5 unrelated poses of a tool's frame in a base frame.
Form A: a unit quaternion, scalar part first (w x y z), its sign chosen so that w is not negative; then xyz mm.
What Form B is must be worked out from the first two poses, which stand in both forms.
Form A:
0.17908 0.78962 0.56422 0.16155 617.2 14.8 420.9
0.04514 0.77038 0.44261 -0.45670 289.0 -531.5 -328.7
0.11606 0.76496 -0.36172 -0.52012 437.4 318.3 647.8
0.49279 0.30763 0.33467 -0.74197 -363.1 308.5 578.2
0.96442 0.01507 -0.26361 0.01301 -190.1 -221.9 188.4
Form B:
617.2 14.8 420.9; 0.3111 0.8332 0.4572; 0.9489 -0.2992 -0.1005; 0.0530 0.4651 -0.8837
289.0 -531.5 -328.7; 0.1910 0.7232 -0.6637; 0.6407 -0.6041 -0.4738; -0.7436 -0.3347 -0.5788
437.4 318.3 647.8; 0.1973 -0.4327 -0.8797; -0.6741 -0.7114 0.1987; -0.7118 0.5538 -0.4320
-363.1 308.5 578.2; -0.3250 0.9372 -0.1267; -0.5254 -0.2903 -0.7998; -0.7863 -0.1934 0.5867
-190.1 -221.9 188.4; 0.8607 -0.0330 -0.5081; 0.0171 0.9992 -0.0359; 0.5089 0.0222 0.8606

